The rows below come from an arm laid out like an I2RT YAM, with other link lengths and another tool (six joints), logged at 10 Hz.
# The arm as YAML. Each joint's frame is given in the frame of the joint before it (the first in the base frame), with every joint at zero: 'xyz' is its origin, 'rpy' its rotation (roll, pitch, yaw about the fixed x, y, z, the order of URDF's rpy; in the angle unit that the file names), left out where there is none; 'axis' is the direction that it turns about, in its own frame. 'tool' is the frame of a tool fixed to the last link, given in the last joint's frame.
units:
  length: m
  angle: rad
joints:
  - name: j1
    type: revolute
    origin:
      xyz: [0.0, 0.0, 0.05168]
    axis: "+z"
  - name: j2
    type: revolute
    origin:
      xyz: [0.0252, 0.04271, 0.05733]
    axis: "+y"
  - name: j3
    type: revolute
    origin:
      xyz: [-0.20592, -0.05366, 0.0]
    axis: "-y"
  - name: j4
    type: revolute
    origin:
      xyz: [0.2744, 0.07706, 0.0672]
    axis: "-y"
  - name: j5
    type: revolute
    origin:
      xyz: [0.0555, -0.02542, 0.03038]
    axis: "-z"
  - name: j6
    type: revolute
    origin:
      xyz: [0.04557, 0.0, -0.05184]
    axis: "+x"
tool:
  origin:
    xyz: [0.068, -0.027, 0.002]
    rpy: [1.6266, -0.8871, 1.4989]
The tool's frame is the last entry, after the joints.
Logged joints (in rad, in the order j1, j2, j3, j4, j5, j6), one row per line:
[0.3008 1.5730 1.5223 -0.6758 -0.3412 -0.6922]
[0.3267 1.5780 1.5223 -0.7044 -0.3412 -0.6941]
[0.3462 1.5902 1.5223 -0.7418 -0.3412 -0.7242]
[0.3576 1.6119 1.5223 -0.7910 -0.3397 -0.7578]
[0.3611 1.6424 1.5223 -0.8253 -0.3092 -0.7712]
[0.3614 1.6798 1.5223 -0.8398 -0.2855 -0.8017]
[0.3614 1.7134 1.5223 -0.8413 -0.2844 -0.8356]
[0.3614 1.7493 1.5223 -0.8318 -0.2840 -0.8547]
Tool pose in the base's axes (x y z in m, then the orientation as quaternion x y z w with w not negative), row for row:
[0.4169 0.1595 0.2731 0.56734 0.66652 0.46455 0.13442]
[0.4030 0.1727 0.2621 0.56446 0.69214 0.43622 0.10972]
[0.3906 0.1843 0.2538 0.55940 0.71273 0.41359 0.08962]
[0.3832 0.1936 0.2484 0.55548 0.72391 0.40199 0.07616]
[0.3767 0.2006 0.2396 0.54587 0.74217 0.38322 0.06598]
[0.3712 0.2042 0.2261 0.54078 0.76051 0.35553 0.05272]
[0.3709 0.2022 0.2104 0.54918 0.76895 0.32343 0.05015]
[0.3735 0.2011 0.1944 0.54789 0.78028 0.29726 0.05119]
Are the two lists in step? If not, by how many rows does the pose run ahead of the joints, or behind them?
The pose runs 2 rows behind the joints: the pose in row i belongs to the joints in row i - 2.
